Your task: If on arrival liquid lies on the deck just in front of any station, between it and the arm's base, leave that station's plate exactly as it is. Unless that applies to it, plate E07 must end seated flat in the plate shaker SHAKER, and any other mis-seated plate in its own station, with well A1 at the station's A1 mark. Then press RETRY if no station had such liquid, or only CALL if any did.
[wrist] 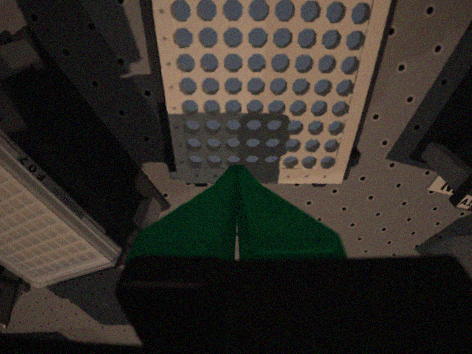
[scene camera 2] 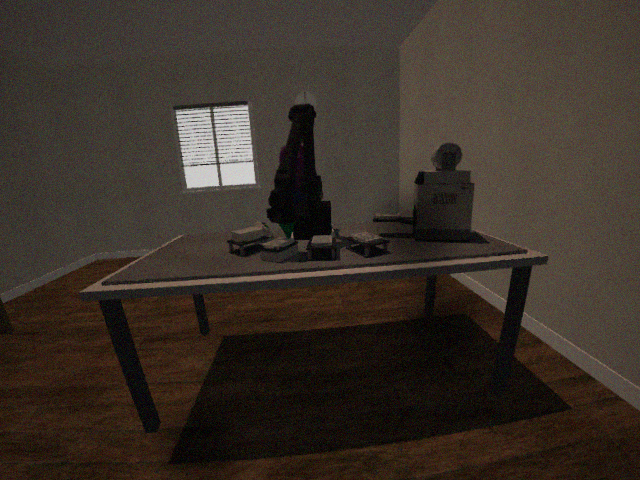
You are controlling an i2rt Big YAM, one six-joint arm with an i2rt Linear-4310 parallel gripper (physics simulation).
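Places are measured from the arm's base along level axes (x down, y ahead, z right), in centimetres.
Pixels of known places: gripper, fingertip midpoint: [wrist: 236, 176] [scene camera 2: 289, 238]; arm's base at its link origin: [scene camera 2: 314, 206].
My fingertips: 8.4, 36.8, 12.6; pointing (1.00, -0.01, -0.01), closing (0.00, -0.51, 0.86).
Observation:
Ahead of a thing's pixels: the offset from my fingertips to its middle, as dx, dy, dz. "pt": to the spot under its first point. Level surfaces: height alone.
My gripper [scene camera 2: 287, 229] [wrist: 236, 176] points down with its green fingers together and nothing between them. Its tips overlap the near edge of a pale plate with blue wells @(+0.7, +4.3, +4.0) [wrist: 267, 75] in the wrist view; the gap in height cannot be told. Plate E07 @(+0.3, +4.4, -14.5) [wrist: 47, 220], pale with its label on a long edge, lies slanted at the left over a dark station @(pt +6.4, +4.6, -11.4) [wrist: 75, 145] and looks tilted. A white A1 mark @(+1.0, -9.7, +11.1) [wrist: 466, 202] shows at the right on another station. I cannot make out liquid in the dim views. SHAKER, RETRY and CALL cannot be read.
Several low stations with pale plates stand in front of the arm [scene camera 2: 299, 170] on the table @(dx +7.0) [scene camera 2: 170, 268]. A boxy machine @(-15.9, -13.2, -75.6) [scene camera 2: 444, 211] with a side bar @(-3.4, -21.2, -50.6) [scene camera 2: 392, 219] stands at the right. Perforated deck @(dx +6.9) [wrist: 372, 200] surrounds the central plate.

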